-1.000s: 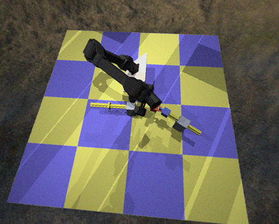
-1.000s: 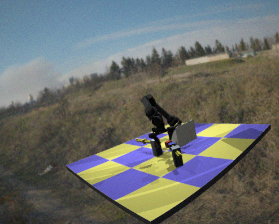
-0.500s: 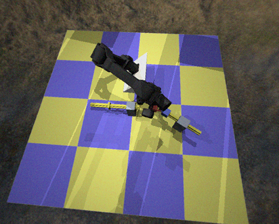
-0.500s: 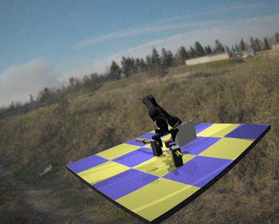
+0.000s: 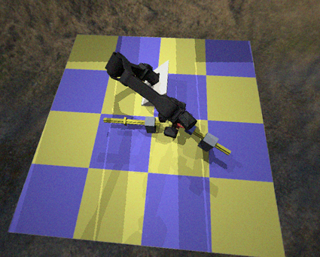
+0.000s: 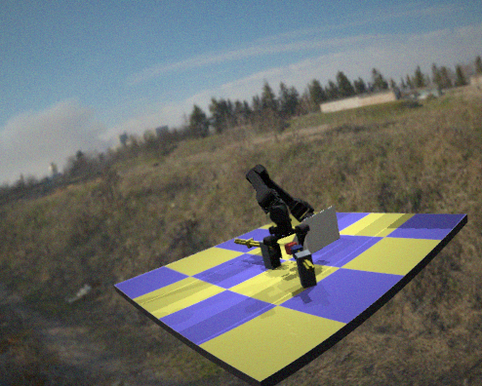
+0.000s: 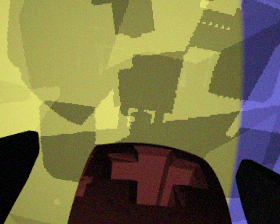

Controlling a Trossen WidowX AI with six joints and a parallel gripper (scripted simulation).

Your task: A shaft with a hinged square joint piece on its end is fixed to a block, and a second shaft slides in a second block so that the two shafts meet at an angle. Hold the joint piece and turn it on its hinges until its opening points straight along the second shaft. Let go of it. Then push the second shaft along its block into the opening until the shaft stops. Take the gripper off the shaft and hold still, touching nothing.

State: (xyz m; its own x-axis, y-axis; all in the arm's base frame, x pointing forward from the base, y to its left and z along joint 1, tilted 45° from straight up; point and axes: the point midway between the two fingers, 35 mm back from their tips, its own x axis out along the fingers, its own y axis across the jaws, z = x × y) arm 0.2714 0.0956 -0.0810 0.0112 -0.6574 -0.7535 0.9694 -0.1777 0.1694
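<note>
My gripper tip is now 30 mm below the red joint piece and 10 mm to the right of it.
</note>
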